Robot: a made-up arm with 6 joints. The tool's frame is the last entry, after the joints.
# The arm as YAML. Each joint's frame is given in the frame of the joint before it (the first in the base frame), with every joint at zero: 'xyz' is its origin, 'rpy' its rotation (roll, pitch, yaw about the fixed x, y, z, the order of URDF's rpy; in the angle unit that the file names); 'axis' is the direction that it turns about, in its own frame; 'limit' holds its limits. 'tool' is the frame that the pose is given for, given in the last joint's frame.
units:
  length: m
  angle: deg
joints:
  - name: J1
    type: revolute
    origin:
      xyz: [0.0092, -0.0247, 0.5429]
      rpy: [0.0, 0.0, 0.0]
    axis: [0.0, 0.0, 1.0]
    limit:
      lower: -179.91
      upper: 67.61
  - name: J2
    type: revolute
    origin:
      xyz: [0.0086, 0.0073, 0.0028]
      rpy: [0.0, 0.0, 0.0]
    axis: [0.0, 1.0, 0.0]
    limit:
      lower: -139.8
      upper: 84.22
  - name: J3
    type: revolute
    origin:
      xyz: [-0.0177, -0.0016, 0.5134]
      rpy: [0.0, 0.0, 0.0]
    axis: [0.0, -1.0, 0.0]
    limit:
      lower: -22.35
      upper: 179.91
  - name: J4
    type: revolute
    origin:
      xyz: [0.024, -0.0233, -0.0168]
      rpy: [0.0, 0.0, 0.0]
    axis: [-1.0, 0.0, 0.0]
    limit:
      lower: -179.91
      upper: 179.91
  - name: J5
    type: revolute
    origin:
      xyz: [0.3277, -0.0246, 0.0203]
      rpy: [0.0, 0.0, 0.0]
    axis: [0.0, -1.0, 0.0]
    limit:
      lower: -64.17
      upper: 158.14
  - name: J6
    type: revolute
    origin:
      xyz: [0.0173, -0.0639, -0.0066]
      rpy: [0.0, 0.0, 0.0]
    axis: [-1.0, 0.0, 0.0]
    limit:
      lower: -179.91
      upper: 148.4
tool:
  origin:
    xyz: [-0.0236, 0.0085, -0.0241]
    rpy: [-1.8, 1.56, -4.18]
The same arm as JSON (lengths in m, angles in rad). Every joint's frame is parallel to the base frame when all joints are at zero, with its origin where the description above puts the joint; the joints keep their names.
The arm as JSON. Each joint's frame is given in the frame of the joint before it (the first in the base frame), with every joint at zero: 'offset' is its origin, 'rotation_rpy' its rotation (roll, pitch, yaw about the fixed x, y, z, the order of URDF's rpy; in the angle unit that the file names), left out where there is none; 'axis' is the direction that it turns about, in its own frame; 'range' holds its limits. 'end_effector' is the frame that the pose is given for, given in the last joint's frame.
{"length_unit": "m", "angle_unit": "rad", "chain": [{"id": "J1", "offset": [0.0092, -0.0247, 0.5429], "axis": [0.0, 0.0, 1.0], "range": [-3.14, 1.18]}, {"id": "J2", "offset": [0.0086, 0.0073, 0.0028], "axis": [0.0, 1.0, 0.0], "range": [-2.44, 1.4699]}, {"id": "J3", "offset": [-0.0177, -0.0016, 0.5134], "axis": [0.0, -1.0, 0.0], "range": [-0.3901, 3.14]}, {"id": "J4", "offset": [0.024, -0.0233, -0.0168], "axis": [-1.0, 0.0, 0.0], "range": [-3.14, 3.14]}, {"id": "J5", "offset": [0.3277, -0.0246, 0.0203], "axis": [0.0, -1.0, 0.0], "range": [-1.12, 2.7601]}, {"id": "J6", "offset": [0.0173, -0.0639, -0.0066], "axis": [-1.0, 0.0, 0.0], "range": [-3.14, 2.5901]}], "end_effector": {"offset": [-0.0236, 0.0085, -0.0241], "rotation_rpy": [-0.0314, 0.0272, -0.073]}}
